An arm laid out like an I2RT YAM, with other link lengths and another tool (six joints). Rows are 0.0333 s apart.
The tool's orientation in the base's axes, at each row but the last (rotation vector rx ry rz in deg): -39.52 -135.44 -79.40; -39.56 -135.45 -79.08; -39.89 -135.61 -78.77; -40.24 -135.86 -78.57; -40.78 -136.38 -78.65; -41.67 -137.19 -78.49; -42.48 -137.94 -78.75; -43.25 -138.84 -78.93; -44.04 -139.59 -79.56; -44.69 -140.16 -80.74; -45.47 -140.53 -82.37; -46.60 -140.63 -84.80
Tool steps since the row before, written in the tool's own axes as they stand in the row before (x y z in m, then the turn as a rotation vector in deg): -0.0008 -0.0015 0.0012 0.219 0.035 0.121; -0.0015 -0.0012 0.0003 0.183 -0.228 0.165; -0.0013 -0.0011 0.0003 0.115 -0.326 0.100; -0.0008 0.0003 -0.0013 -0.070 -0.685 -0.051; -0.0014 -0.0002 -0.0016 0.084 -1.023 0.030; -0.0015 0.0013 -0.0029 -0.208 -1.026 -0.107; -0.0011 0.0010 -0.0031 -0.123 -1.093 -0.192; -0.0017 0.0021 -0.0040 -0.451 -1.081 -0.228; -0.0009 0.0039 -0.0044 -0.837 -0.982 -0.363; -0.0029 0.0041 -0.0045 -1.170 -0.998 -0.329; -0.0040 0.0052 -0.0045 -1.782 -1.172 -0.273; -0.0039 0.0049 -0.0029 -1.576 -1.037 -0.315
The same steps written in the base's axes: -0.0002 0.0002 -0.0021 -0.167 0.174 0.075; 0.0006 -0.0006 -0.0018 -0.283 0.094 -0.154; 0.0005 -0.0005 -0.0016 -0.279 -0.021 -0.226; 0.0009 -0.0012 0.0005 -0.322 -0.351 -0.500; 0.0011 -0.0018 0.0000 -0.638 -0.381 -0.708; 0.0020 -0.0024 0.0017 -0.397 -0.583 -0.781; 0.0014 -0.0026 0.0018 -0.507 -0.659 -0.746; 0.0024 -0.0031 0.0028 -0.228 -0.787 -0.868; 0.0026 -0.0024 0.0047 0.141 -0.987 -0.896; 0.0043 -0.0032 0.0041 0.414 -1.077 -1.069; 0.0057 -0.0032 0.0045 0.840 -1.311 -1.483; 0.0055 -0.0021 0.0036 0.732 -1.223 -1.275
